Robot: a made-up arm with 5 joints.
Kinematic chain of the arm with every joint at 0, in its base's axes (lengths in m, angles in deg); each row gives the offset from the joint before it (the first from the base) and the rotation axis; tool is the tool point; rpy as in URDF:
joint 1: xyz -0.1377 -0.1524 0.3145 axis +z
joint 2: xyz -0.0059 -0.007 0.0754 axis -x
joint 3: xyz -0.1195 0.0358 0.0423 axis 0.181 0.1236 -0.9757
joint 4: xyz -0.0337 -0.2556 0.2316 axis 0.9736 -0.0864 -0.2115
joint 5: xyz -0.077 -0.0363 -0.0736 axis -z
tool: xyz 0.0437 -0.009 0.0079 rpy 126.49 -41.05 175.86
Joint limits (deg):
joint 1: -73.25..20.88
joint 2: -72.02..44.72
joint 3: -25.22..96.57
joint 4: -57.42..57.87
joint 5: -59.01..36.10
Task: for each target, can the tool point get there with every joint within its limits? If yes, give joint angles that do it. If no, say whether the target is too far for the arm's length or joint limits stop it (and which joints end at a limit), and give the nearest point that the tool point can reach.
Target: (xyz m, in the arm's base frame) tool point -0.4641 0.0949 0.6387
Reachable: yes | joints -51.93 15.44 48.37 -38.61 -35.36
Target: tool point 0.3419 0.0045 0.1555
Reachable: no: joint limits stop it (at a limit: joint 1, joint 2, joint 3, joint 4, joint 5) | nearest point -0.0605 0.2437 0.4614 | short by 0.559 m
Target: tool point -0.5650 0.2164 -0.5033
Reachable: no: too far | nearest point -0.5297 0.0164 0.1802 | short by 0.713 m
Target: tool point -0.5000 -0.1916 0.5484
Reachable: yes | joints -25.67 -12.18 33.38 20.00 -45.96
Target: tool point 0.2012 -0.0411 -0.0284
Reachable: no: joint limits stop it (at a limit: joint 1, joint 2, joint 3) | nearest point -0.1013 -0.4656 0.2020 | short by 0.570 m
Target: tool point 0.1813 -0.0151 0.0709
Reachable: no: joint limits stop it (at a limit: joint 1, joint 2, joint 3, joint 4, joint 5) | nearest point -0.0605 0.2437 0.4614 | short by 0.527 m
